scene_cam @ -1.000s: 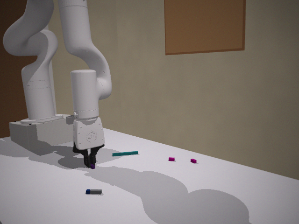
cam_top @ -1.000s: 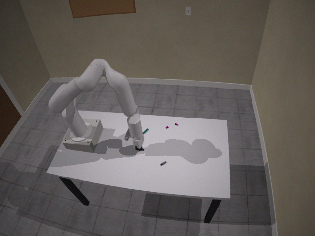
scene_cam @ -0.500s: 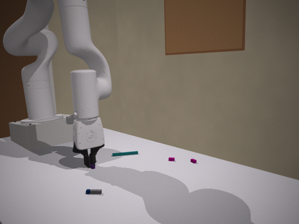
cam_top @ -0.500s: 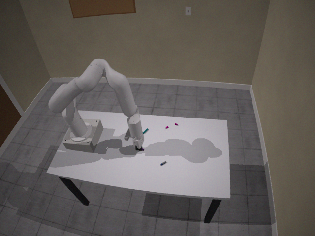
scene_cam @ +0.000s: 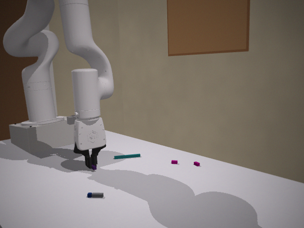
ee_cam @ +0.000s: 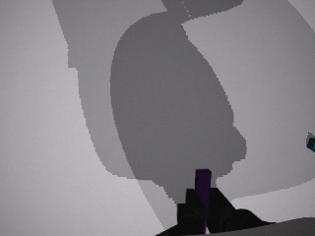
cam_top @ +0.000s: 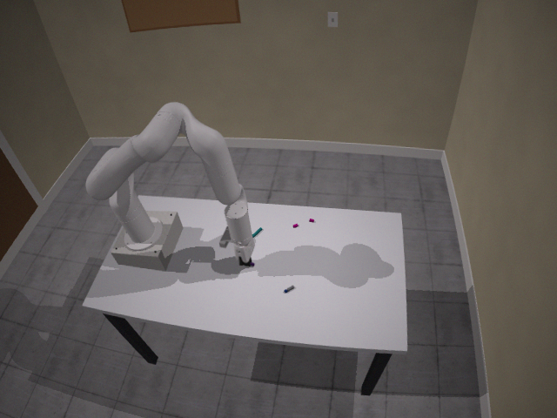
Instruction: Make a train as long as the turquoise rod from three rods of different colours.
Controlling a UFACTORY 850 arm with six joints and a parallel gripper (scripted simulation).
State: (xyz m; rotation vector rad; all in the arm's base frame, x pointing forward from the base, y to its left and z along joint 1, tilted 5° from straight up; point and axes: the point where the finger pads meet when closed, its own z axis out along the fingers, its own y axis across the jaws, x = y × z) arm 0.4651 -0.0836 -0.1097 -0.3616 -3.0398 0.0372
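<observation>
Now: hand 18 cm short of the grey rod, 12 cm to the left of it and 2 cm above it. From my hand the other things lie so: blue rod 17 cm ahead, 13 cm to the right, 2 cm below; then purple rod 2 cm below; then turquoise rod 16 cm to the left, 2 cm below, 1 cm ahead.
</observation>
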